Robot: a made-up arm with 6 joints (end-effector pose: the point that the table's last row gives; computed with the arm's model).
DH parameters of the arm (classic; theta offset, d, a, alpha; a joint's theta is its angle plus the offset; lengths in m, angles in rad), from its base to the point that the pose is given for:
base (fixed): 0 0.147 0 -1.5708
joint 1: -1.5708 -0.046 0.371 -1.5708
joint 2: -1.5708 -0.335 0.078 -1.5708
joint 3: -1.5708 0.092 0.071 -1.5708
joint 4: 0 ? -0.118 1.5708
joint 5: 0 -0.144 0.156 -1.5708
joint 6: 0 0.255 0.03 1.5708
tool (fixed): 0 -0.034 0 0
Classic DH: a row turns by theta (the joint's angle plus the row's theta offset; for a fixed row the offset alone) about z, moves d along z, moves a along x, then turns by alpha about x.
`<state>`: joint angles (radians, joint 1 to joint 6).
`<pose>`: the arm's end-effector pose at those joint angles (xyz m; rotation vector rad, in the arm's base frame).
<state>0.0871 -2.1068 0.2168 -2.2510 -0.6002 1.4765</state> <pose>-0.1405 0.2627 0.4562 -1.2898 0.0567 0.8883</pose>
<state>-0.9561 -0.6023 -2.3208 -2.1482 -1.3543 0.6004</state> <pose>-0.8342 0.3743 -0.1895 0.2671 2.0895 1.0048</pose>
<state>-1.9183 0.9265 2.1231 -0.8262 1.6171 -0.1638</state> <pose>-0.2050 0.2658 -0.1013 1.0540 0.2722 -0.7898</pose>
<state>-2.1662 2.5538 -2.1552 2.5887 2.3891 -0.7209</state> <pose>0.4923 -0.2863 -0.5627 -1.9793 -1.5841 0.3373</pose>
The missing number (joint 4, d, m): -0.343
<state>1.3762 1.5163 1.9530 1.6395 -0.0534 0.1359</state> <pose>0.3338 -0.0737 0.4176 0.5815 0.9766 1.5150</pose>
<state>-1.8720 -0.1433 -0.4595 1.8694 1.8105 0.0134</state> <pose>-0.7558 -0.0996 -0.5225 0.2961 -0.4490 1.7733</pose>
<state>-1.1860 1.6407 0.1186 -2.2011 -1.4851 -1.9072</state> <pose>-0.0264 -0.2925 -0.0691 -1.1635 -0.6190 2.3565</pose>
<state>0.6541 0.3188 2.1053 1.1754 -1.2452 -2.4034</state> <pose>0.2218 0.2980 0.4464 0.7798 -1.7616 1.0835</pose>
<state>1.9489 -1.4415 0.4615 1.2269 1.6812 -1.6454</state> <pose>0.6925 0.3532 0.3041 0.5729 2.2875 -0.1039</pose>
